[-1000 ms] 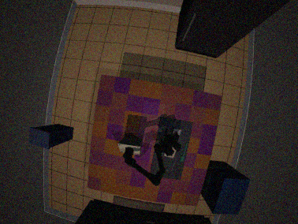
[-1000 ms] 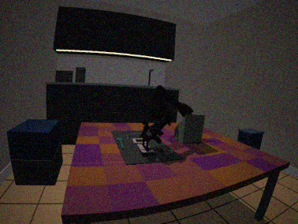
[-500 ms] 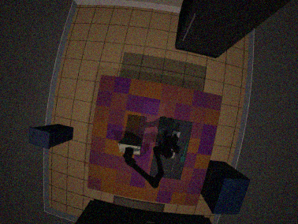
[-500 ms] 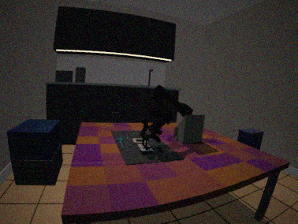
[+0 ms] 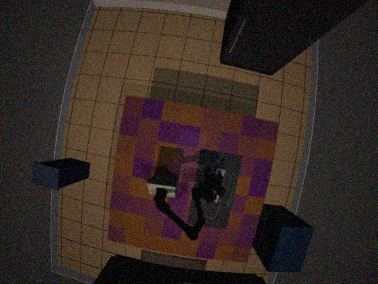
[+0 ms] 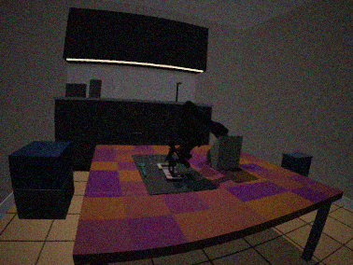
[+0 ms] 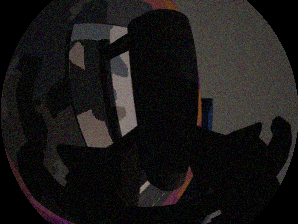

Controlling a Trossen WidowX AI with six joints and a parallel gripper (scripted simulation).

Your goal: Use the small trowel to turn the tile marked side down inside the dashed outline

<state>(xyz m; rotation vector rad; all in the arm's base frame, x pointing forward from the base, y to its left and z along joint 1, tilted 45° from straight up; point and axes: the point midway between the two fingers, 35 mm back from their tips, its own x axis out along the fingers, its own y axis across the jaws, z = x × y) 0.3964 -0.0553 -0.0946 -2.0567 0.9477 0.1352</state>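
Right now my gripper tip is 4 cm past the tile, 9 cm to the left of it and 5 cm above it. From my gripper tip the other things lie so: dark grey mat (3 cm behind, 7 cm to the right, 7 cm below); teal object (11 cm ahead, 10 cm to the right, 5 cm below).
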